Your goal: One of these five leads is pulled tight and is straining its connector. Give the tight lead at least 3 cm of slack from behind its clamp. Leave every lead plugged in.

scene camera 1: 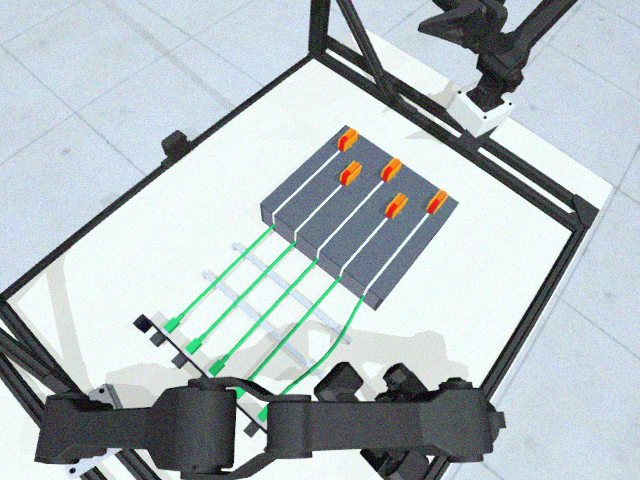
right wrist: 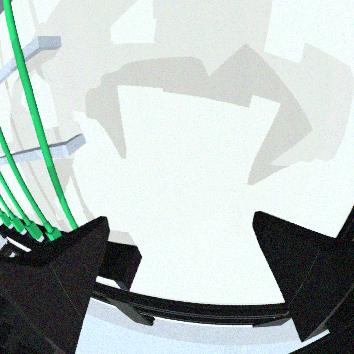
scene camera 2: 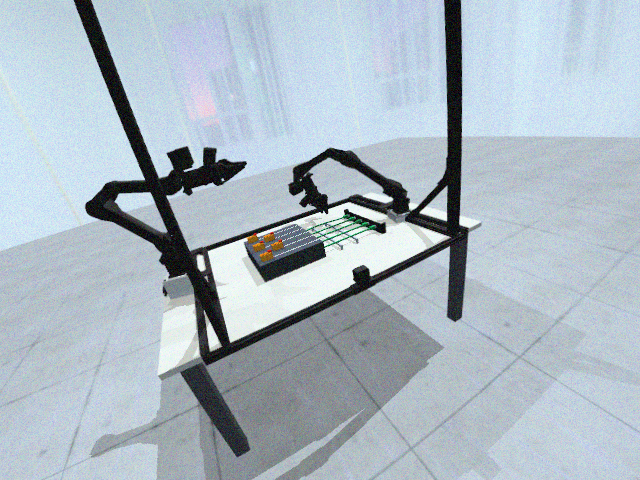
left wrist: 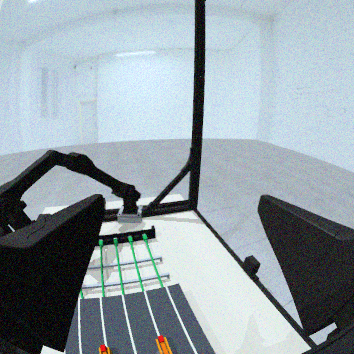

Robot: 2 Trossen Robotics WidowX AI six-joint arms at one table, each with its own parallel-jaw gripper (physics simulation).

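Pixels of known places: left gripper, between the fingertips: (scene camera 1: pixel 396 7) (scene camera 2: pixel 245 164) (left wrist: pixel 184 203); right gripper, between the fingertips: (right wrist: pixel 182 222) (scene camera 2: pixel 325 213); left arm's base, origin of its link: (scene camera 1: pixel 484 98) (scene camera 2: pixel 179 272); right arm's base, origin of its link: (scene camera 1: pixel 87 429) (scene camera 2: pixel 401 211) (left wrist: pixel 130 209).
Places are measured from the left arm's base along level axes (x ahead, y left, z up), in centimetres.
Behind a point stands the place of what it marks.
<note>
Five green leads run from the dark grey block (scene camera 1: pixel 302 205) {x 48.8, y 1.9, z -1.0 cm} (scene camera 2: pixel 294 264) (left wrist: pixel 167 315) {x 45.8, y 0.3, z -1.0 cm} to green plugs on the black connector strip (scene camera 1: pixel 142 323) {x 82.0, y 5.5, z -3.8 cm} (scene camera 2: pixel 381 226) {x 81.2, y 4.6, z -4.3 cm} (left wrist: pixel 153 232) {x 81.0, y 4.8, z -5.1 cm}. In scene camera 1 the rightmost lead (scene camera 1: pixel 327 355) {x 59.2, y 25.9, z -5.0 cm} (right wrist: pixel 40 135) {x 60.5, y 26.2, z -5.1 cm} bows outward; the others, such as the leftmost lead (scene camera 1: pixel 222 275) {x 66.9, y 4.6, z -5.0 cm}, look nearly straight. I cannot tell which is tight. Orange clamps with red parts, including one clamp (scene camera 1: pixel 347 140) {x 34.1, y -5.0, z 0.8 cm} and another (scene camera 1: pixel 437 202) {x 28.8, y 15.2, z 2.0 cm}, stand on the block. My left gripper (left wrist: pixel 184 203) {x 35.1, y -0.2, z 32.1 cm} (scene camera 2: pixel 241 166) {x 35.1, y -0.2, z 32.1 cm} is open, high above the table. My right gripper (right wrist: pixel 182 222) {x 63.5, y 36.5, z -4.3 cm} (scene camera 2: pixel 324 209) {x 63.5, y 36.5, z -4.3 cm} is open, above the table beside the bowed lead.
Two pale rails (scene camera 1: pixel 323 318) {x 56.1, y 20.3, z -5.6 cm} (right wrist: pixel 70 145) {x 61.4, y 28.2, z -6.0 cm} cross beneath the leads. The right arm covers part of the connector strip in scene camera 1. Black frame bars edge the white table (scene camera 1: pixel 496 248) {x 18.7, y 27.0, z -7.6 cm}, and a small black box (scene camera 1: pixel 175 146) {x 62.2, y -23.8, z -3.1 cm} (scene camera 2: pixel 360 275) {x 61.2, y -26.6, z -3.7 cm} sits on one edge.
</note>
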